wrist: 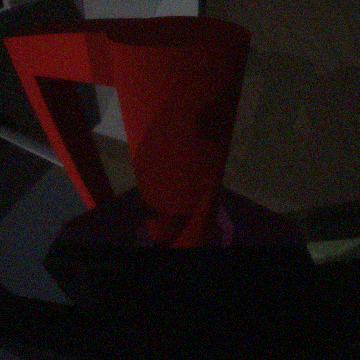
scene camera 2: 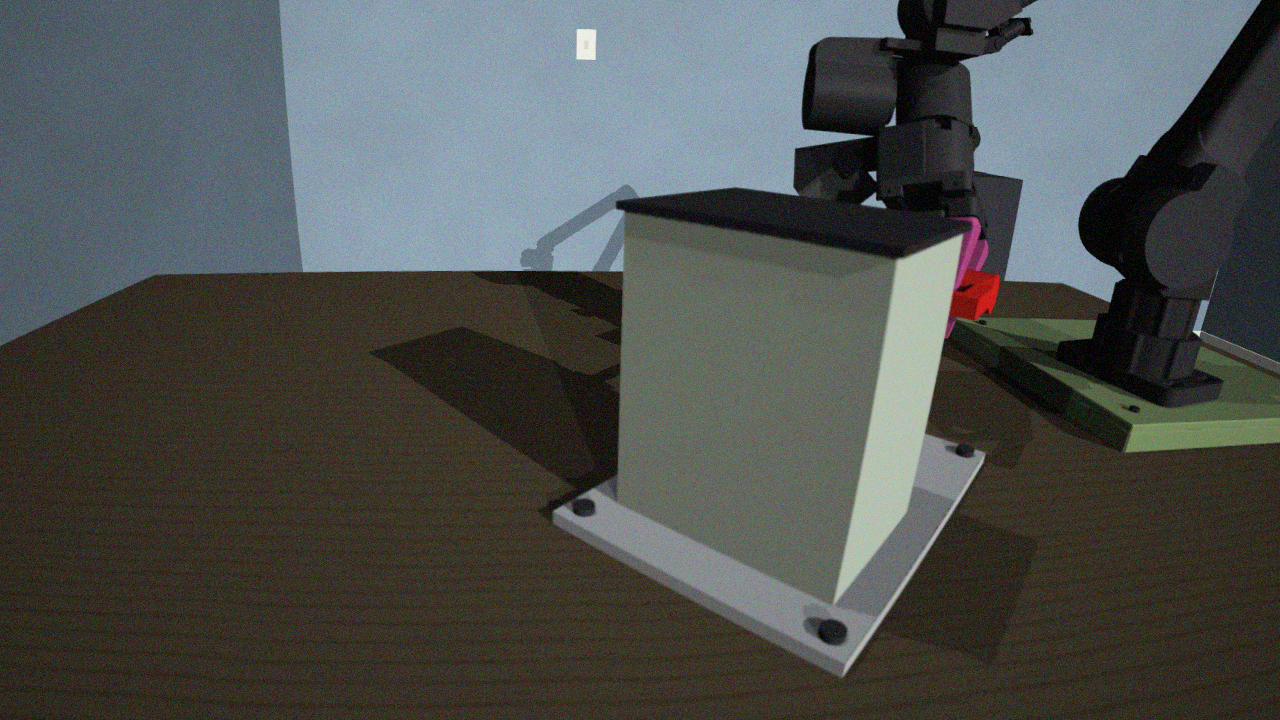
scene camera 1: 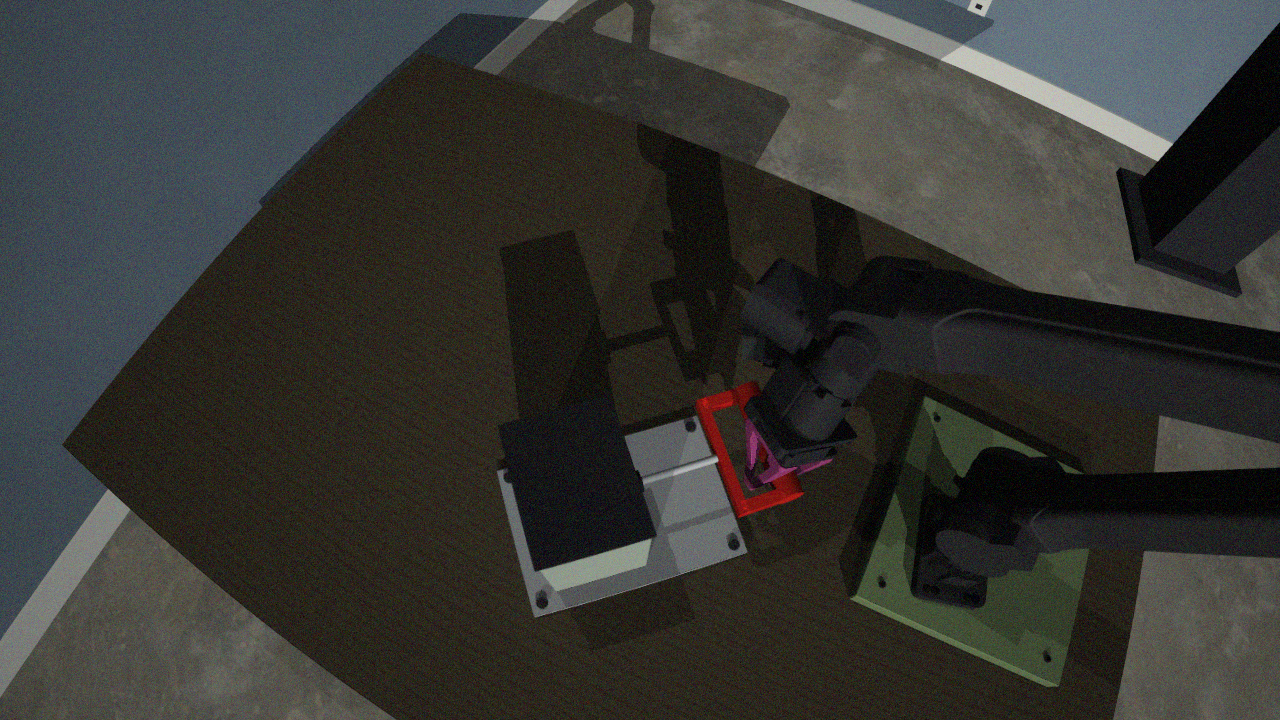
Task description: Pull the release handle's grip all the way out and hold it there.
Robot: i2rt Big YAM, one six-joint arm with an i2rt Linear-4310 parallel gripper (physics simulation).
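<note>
The release handle's red grip is a rectangular frame beside the housing. A light metal rod joins it to the pale green housing with a dark top, and a length of the rod shows between the two. My gripper, with pink fingers, is shut on the outer bar of the red grip. In the scene camera 2 view the housing hides the rod and part of the fingers. The wrist view is dark around the fingertips.
The housing stands on a grey base plate with dark bolts at its corners. The arm's green mounting plate lies to the right of the grip. The dark wooden table carries both. A dark column stands beyond the table.
</note>
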